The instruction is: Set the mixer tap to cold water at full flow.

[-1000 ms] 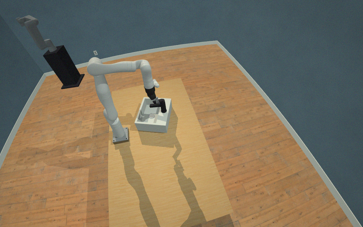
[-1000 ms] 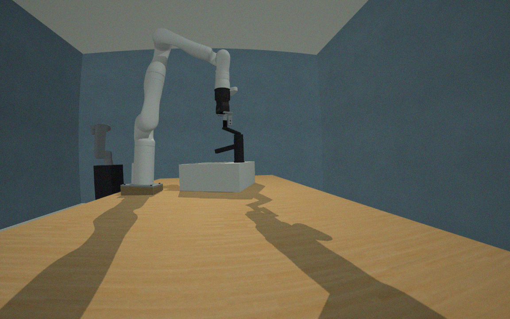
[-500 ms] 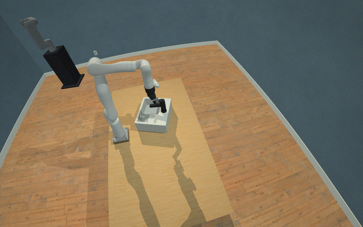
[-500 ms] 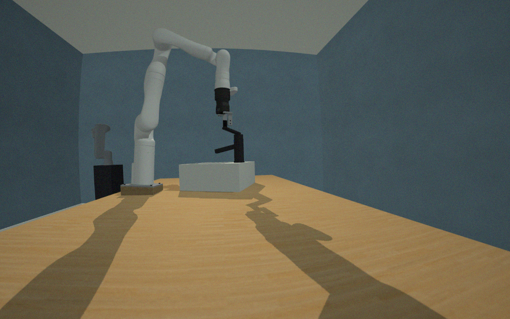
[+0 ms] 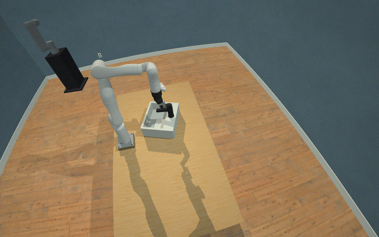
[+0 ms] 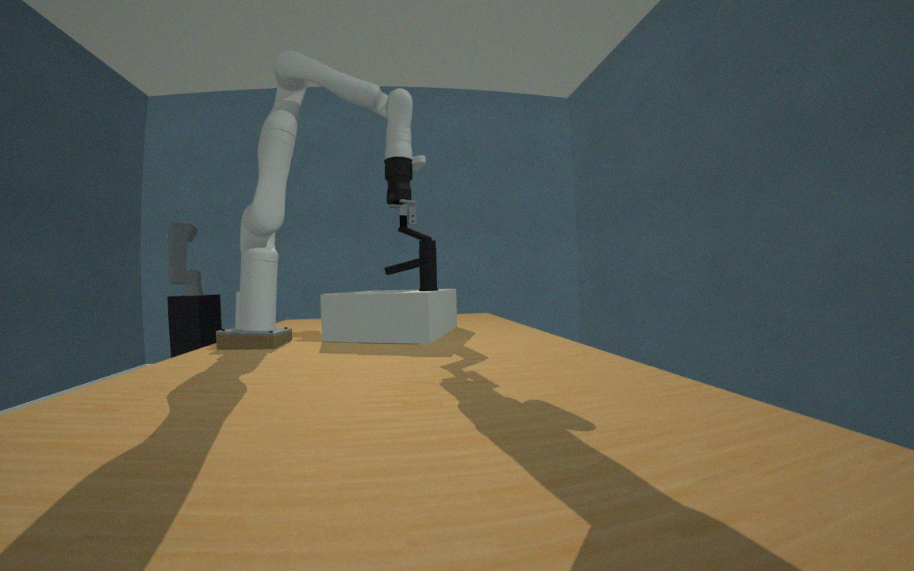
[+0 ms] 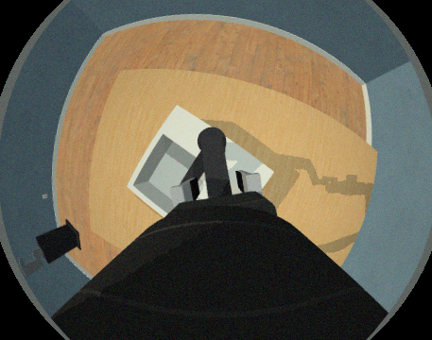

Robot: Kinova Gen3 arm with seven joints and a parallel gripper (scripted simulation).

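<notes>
The lever lies 2 cm ahead of my hand, 1 cm to the left of it and 4 cm below it. The rest, counted from my hand: white basin 6 cm behind, 6 cm to the left, 28 cm below.
</notes>
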